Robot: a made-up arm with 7 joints. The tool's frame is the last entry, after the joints. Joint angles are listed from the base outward. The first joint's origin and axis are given. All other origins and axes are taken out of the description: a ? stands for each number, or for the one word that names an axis. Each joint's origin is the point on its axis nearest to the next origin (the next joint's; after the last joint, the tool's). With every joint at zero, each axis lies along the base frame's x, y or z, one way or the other. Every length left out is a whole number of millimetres.
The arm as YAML. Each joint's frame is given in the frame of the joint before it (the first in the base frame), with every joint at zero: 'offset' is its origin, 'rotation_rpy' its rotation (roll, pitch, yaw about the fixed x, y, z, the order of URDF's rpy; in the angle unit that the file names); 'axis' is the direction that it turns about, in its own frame. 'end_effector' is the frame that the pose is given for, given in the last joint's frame.
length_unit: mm
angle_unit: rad
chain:
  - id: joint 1
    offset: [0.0, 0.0, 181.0]
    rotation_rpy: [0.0, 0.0, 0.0]
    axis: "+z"
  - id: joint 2
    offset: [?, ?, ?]
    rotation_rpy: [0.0, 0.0, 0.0]
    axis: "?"
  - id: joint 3
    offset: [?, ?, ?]
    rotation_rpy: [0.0, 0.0, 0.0]
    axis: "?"
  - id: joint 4
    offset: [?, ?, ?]
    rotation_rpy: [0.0, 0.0, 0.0]
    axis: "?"
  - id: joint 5
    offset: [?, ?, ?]
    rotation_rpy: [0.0, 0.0, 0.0]
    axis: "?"
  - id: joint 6
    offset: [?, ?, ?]
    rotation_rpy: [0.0, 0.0, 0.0]
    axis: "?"
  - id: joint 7
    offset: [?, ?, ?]
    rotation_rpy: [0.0, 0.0, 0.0]
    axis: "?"
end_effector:
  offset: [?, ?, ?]
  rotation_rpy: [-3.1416, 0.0, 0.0]
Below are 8 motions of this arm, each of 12 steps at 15 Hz.
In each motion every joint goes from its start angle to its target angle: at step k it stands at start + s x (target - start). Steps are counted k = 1, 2, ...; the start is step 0. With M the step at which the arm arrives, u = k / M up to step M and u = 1 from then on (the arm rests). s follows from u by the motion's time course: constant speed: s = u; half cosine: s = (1 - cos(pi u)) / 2; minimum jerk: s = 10 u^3 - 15 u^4 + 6 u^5.
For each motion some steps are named. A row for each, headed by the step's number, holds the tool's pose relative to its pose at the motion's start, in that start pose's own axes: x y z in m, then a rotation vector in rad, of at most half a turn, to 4 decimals.
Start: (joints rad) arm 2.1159 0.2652 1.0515 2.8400 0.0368 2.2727 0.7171
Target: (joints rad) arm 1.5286 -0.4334 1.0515 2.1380 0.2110 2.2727 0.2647
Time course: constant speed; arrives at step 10
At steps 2, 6, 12:
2: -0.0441 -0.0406 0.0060 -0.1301 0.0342 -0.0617
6: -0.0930 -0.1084 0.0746 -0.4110 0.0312 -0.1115
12: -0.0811 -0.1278 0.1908 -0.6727 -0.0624 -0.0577

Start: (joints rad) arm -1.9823 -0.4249 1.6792 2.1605 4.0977 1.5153 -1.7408
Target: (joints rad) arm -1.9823 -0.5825 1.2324 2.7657 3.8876 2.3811 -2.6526
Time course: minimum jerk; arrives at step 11
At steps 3, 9, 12:
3: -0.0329 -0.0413 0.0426 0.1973 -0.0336 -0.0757
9: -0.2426 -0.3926 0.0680 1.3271 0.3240 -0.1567
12: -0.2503 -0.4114 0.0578 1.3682 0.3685 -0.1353

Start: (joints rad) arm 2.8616 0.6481 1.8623 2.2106 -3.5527 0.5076 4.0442
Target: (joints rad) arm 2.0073 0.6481 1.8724 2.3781 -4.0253 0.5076 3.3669
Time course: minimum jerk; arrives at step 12
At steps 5, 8, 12:
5: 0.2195 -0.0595 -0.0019 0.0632 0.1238 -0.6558
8: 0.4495 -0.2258 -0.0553 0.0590 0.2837 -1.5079
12: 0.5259 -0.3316 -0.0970 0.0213 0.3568 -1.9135

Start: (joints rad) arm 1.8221 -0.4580 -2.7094 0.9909 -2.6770 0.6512 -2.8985
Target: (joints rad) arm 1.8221 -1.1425 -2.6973 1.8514 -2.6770 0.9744 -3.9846
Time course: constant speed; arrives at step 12
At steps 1, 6, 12:
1: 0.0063 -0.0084 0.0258 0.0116 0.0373 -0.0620
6: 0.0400 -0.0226 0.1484 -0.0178 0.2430 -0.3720
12: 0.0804 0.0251 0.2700 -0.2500 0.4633 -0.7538

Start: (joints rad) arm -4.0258 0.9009 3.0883 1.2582 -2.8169 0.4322 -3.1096
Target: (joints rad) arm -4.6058 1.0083 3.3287 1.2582 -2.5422 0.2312 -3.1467
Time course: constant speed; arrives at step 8
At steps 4, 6, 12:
4: 0.0128 -0.0315 -0.0198 -0.0620 -0.0042 -0.1157
6: 0.0062 -0.0479 -0.0280 -0.0925 -0.0132 -0.1763
12: -0.0090 -0.0622 -0.0343 -0.1243 -0.0272 -0.2385

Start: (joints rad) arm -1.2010 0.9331 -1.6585 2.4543 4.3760 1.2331 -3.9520
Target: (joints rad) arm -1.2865 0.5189 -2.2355 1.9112 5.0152 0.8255 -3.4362
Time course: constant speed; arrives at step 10
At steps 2, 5, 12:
2: -0.0809 0.1100 0.0768 -0.1195 -0.0833 -0.0200
5: -0.1658 0.3163 0.1758 -0.3645 -0.1668 -0.0106
12: -0.1889 0.7232 0.2609 -0.8788 -0.1167 0.1142

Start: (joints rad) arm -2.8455 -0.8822 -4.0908 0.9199 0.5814 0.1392 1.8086
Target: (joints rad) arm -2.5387 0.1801 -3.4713 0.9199 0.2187 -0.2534 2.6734
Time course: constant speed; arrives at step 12
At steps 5, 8, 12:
5: -0.2139 0.0483 -0.2589 0.0095 -0.6151 0.1691
8: -0.2581 0.0838 -0.4762 -0.0499 -1.0158 0.2659
12: -0.1818 0.1340 -0.7760 -0.2230 -1.5694 0.3663

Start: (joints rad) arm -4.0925 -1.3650 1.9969 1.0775 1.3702 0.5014 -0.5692
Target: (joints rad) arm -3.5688 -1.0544 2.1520 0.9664 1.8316 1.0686 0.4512
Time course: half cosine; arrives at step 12
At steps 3, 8, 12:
3: -0.0173 -0.0584 -0.0189 0.1358 -0.0524 0.1582
8: -0.1414 -0.2913 -0.1335 0.5608 -0.5476 0.6739
12: -0.2177 -0.3715 -0.1988 0.6216 -0.8592 0.8090

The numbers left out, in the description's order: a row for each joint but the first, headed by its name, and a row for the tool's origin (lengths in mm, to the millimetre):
joint 2: xyz 0.0 0.0 0.0, axis +y
joint 3: xyz 0.0 0.0 358.0, axis +z
joint 4: xyz 83.0 0.0 0.0, axis -y
joint 5: xyz 114.0 0.0 -503.0, axis -z
joint 6: xyz 0.0 0.0 0.0, axis +y
joint 7: xyz 94.0 0.0 -119.0, axis -z
tool: xyz 0.0 0.0 0.0

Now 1 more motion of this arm.
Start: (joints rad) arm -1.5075 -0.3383 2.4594 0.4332 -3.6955 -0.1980 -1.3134
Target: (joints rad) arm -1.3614 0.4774 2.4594 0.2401 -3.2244 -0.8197 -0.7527
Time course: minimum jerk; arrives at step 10
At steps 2, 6, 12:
2: -0.0076 -0.0003 -0.0123 -0.0027 -0.0170 0.0609
6: -0.0888 0.0212 -0.1452 -0.1437 -0.3044 0.6088
12: -0.1208 0.0487 -0.2125 -0.3034 -0.4820 0.7799

